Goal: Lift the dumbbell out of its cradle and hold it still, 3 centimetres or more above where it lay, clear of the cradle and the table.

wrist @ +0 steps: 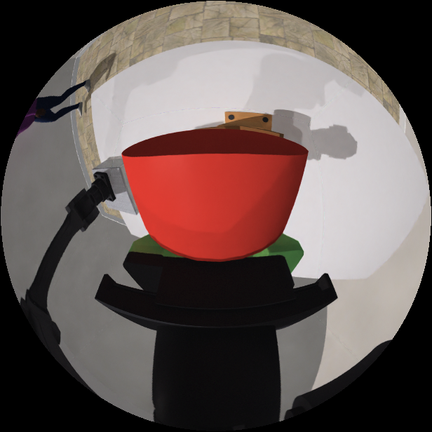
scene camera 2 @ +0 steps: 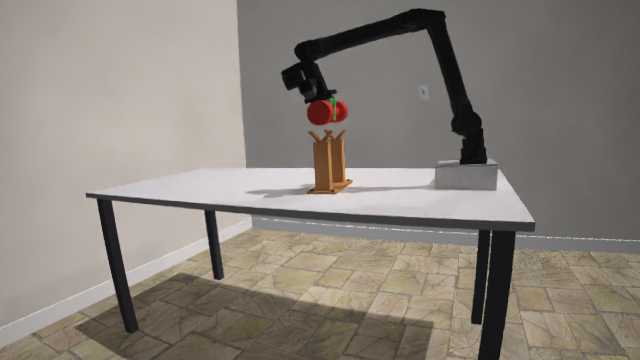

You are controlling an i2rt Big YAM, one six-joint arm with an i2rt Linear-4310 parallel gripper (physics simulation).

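Frame: origin at the arm's base, x ahead, y left, z up, level; metres.
Where they show: gripper, fingertip midpoint: (scene camera 2: pixel 329 122); arm's base at its link origin: (scene camera 2: pixel 474 162).
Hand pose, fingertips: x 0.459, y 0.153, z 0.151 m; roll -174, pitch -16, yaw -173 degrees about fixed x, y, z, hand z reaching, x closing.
Observation:
Things, the pixels of their top centre, and the offset from my fingertips. Level surfaces: height alone.
- red dumbbell at its top centre: (scene camera 2: pixel 327 99) 0.080 m up, 0.012 m ahead, 0.018 m right
- orange-brown cradle at its top centre: (scene camera 2: pixel 328 129) 0.026 m down, 0.016 m ahead, 0.018 m right
- white table at its surface level: 0.231 m down
The red dumbbell (scene camera 2: pixel 319 112) (wrist: pixel 215 195) hangs level under the wrist in the scene view, with a visible gap between it and the cradle's top. In the wrist view one of its red end weights fills the middle and hides its bar. My gripper (scene camera 2: pixel 334 111) with green fingers is shut on the dumbbell between its two end weights; in the wrist view parts of the green fingers show on both sides behind the red weight. The orange-brown cradle (scene camera 2: pixel 322 166) (wrist: pixel 248 120) stands upright below, its V-shaped tops bare. In the wrist view the dumbbell hides most of the cradle.
The cradle's foot is on the white table (scene camera 2: pixel 225 192) (wrist: pixel 175 85). The grey base block (scene camera 2: pixel 466 176) (wrist: pixel 126 192) with the arm's foot stands at the table's right in the scene view. A person (wrist: pixel 45 109) shows at the left edge of the wrist view, beyond the table.

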